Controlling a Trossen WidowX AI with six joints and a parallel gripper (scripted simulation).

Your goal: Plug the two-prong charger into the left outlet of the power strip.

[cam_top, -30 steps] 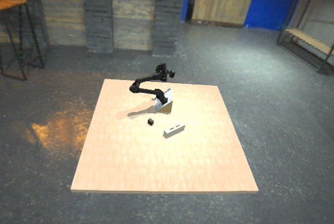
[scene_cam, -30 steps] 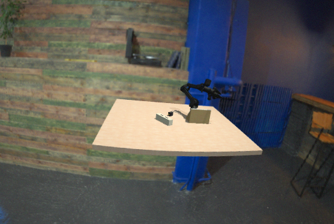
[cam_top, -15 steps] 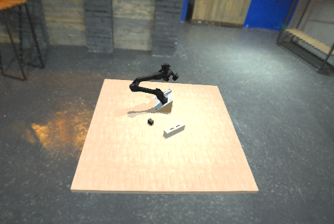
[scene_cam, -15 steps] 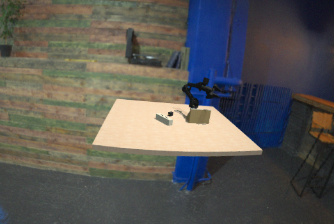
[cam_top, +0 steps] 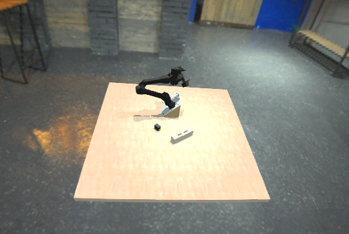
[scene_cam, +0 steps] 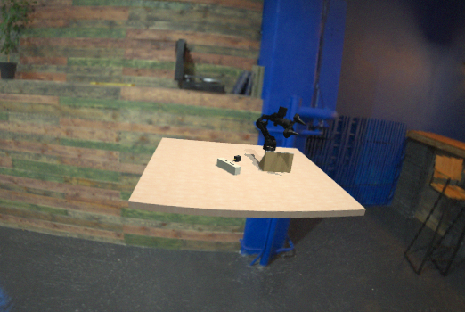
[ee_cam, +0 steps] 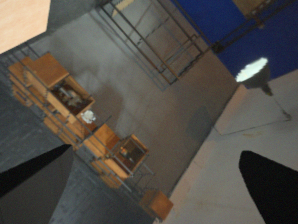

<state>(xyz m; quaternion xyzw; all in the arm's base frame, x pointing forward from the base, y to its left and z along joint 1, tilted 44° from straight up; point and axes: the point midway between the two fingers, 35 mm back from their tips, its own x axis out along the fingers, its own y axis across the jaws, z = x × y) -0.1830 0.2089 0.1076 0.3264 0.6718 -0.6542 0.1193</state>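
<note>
Now: the black two-prong charger 41 cm ahead of my gripper tip, 31 cm below it and 19 cm to the right of it.
</note>
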